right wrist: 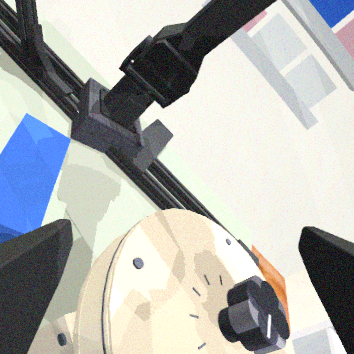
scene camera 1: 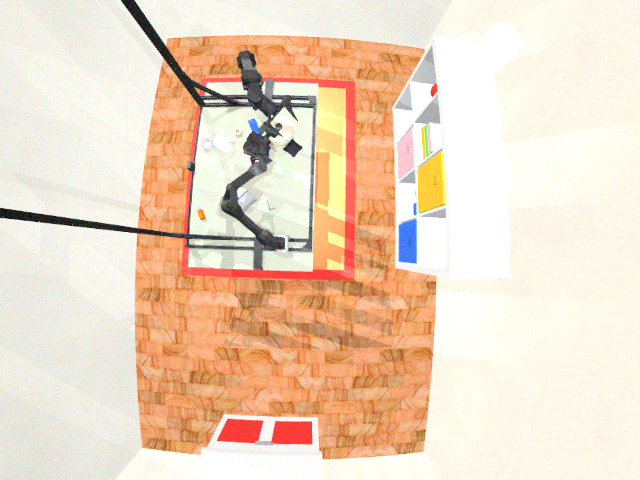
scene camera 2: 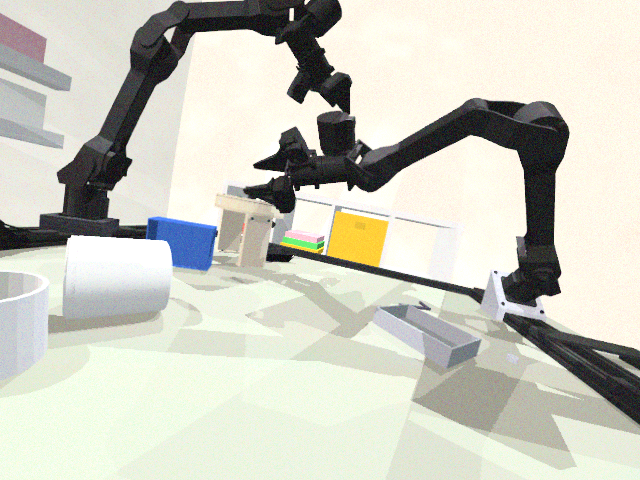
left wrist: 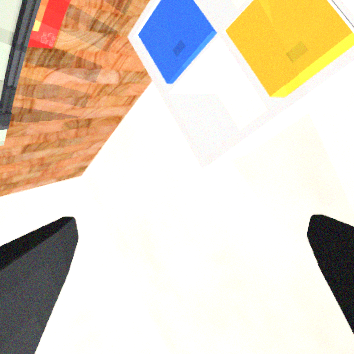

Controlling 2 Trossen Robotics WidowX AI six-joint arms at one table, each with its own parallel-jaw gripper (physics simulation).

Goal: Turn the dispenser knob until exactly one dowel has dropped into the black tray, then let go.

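Places are measured from the left arm's base along level axes (x ahead, y down, z left), in millimetres.
Pixels of known places: left gripper, fingertip midpoint: [scene camera 1: 290, 129] [scene camera 2: 341, 110] [left wrist: 193, 226]; right gripper, fingertip midpoint: [right wrist: 188, 234] [scene camera 2: 248, 177]; left arm's base at its link origin: [right wrist: 116, 110] [scene camera 2: 84, 216]; right arm's base at its link origin: [scene camera 1: 281, 243] [scene camera 2: 517, 291].
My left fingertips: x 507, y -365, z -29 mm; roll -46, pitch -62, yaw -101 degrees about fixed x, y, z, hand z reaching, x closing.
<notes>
For each thing: its middle in the pictures, then the offset to it from my left fingertips. "spot": a spot on its surface instead.
- wooden dispenser at the middle of its body: [right wrist: 209, 331] [scene camera 2: 250, 205] [scene camera 1: 279, 130] dx -179, dy +281, dz +14 mm
- black tray at the middle of its body: [scene camera 2: 274, 254] [scene camera 1: 293, 148] dx -94, dy +400, dz +41 mm
- blue box at the middle of its body: [right wrist: 11, 193] [scene camera 2: 182, 243] [scene camera 1: 255, 130] dx -308, dy +372, dz -89 mm
- white cylinder at the middle of its body: [scene camera 2: 122, 278] [scene camera 1: 224, 143] dx -349, dy +378, dz -288 mm
- white cup at a spot on its surface: [scene camera 2: 20, 322] spot: dx -379, dy +374, dz -402 mm
- grey tray at the middle of its body: [scene camera 2: 423, 330] [scene camera 1: 244, 201] dx +25, dy +399, dz -374 mm
- orange object at the middle of its body: [scene camera 1: 200, 211] dx -74, dy +397, dz -632 mm
The wooden dispenser [scene camera 2: 254, 206] [right wrist: 165, 300] stands upright with a round top. Its black knob [right wrist: 254, 315] has a white mark and shows between the right fingers in the right wrist view, nearer the picture's right finger. The black tray [scene camera 1: 293, 148] [scene camera 2: 279, 256] lies beside the dispenser; its inside is too dark to tell whether it holds a dowel. My right gripper [scene camera 2: 249, 178] [right wrist: 188, 234] is open and empty, just above the dispenser's top, apart from the knob. My left gripper [scene camera 2: 321, 104] [left wrist: 193, 226] is open and empty, higher up, near the right arm's wrist.
A blue box [scene camera 1: 253, 125] [scene camera 2: 180, 243] [right wrist: 30, 172] stands beside the dispenser. A white cylinder [scene camera 2: 117, 276], a white cup [scene camera 2: 20, 322], a grey tray [scene camera 1: 245, 199] [scene camera 2: 403, 330] and an orange object [scene camera 1: 201, 213] are on the table. The arms cross close together.
</notes>
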